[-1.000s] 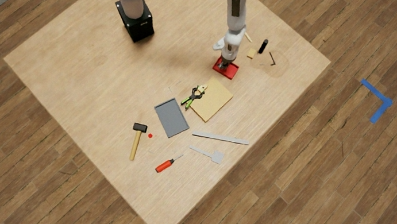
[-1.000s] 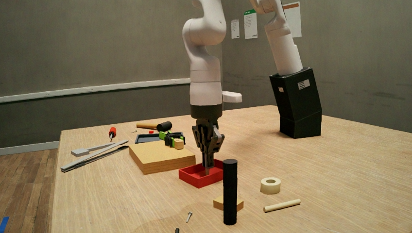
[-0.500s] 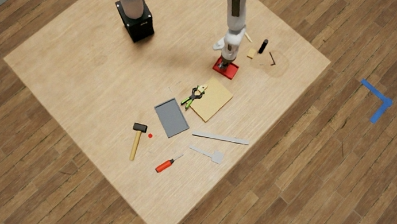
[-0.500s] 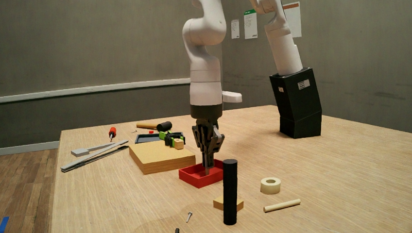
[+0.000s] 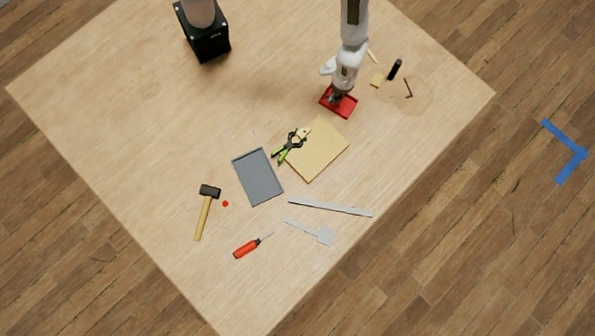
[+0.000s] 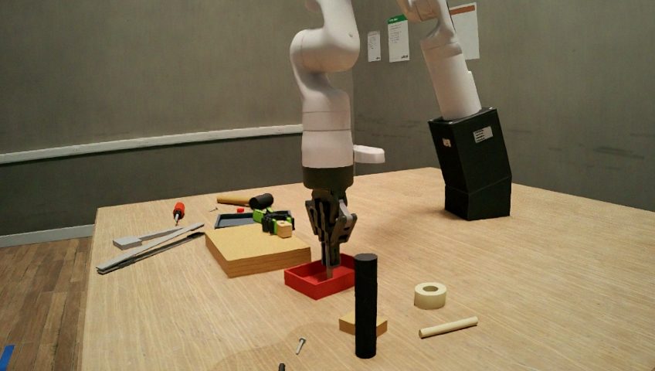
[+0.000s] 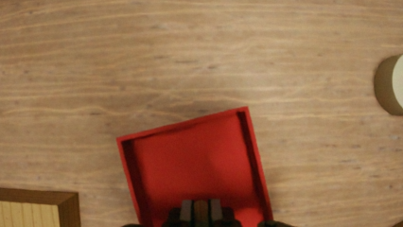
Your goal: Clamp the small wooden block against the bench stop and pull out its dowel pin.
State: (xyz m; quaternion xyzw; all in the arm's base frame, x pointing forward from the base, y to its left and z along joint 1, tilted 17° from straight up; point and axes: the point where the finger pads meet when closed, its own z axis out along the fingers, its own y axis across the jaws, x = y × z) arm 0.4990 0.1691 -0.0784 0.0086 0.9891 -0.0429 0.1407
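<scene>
Now: the dowel pin 20 mm below my hand. From my hand the other things lie so: wooden block 180 mm to the right; then tape ring 70 mm behind, 150 mm to the left, 30 mm below; then red tray 40 mm below.
</scene>
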